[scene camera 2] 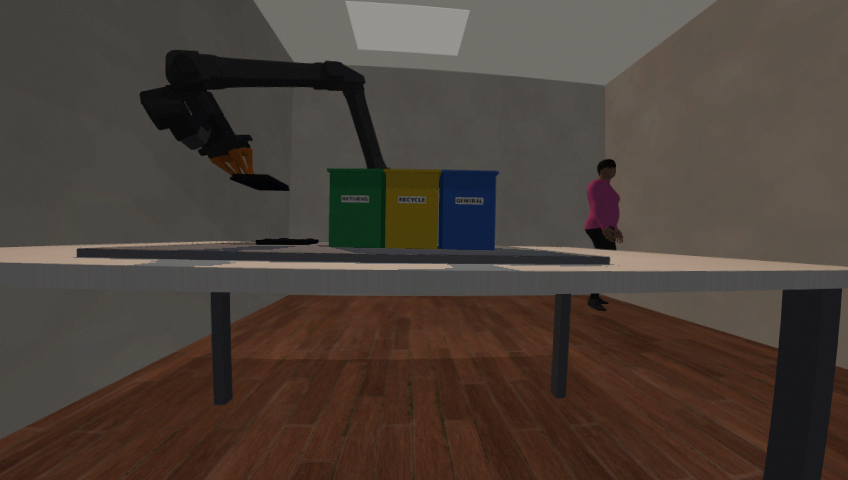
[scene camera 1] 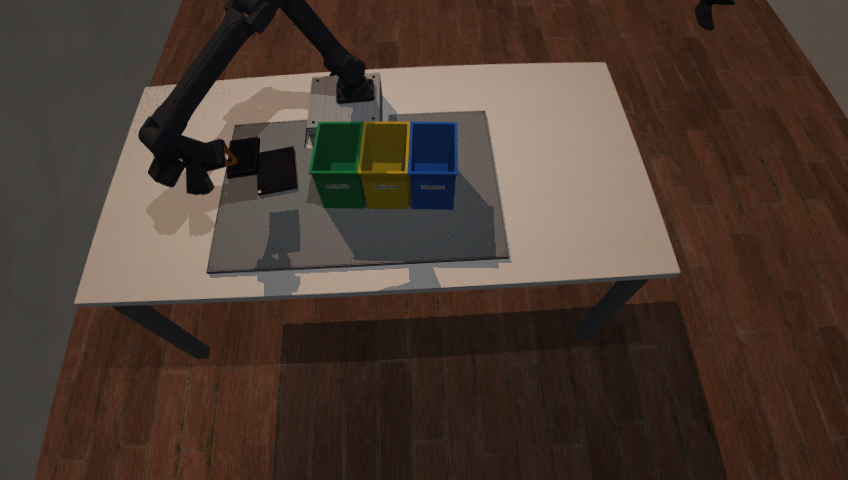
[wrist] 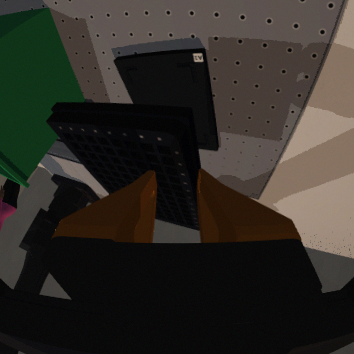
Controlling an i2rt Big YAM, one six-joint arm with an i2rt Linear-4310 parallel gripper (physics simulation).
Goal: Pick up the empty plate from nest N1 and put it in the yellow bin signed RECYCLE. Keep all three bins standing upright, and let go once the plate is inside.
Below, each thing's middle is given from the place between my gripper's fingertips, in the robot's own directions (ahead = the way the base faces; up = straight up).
Scene:
The black plate (scene camera 1: pixel 246 151) lies 20 mm behind my hand and 30 mm to the left of it. The rest, counted from my hand: blue general bin (scene camera 2: pixel 467 198) 30 mm ahead, 550 mm to the left, 70 mm below; yellow recycle bin (scene camera 2: pixel 411 222) 10 mm ahead, 420 mm to the left, 70 mm below; green returns bin (scene camera 2: pixel 357 202) 300 mm to the left, 70 mm below.

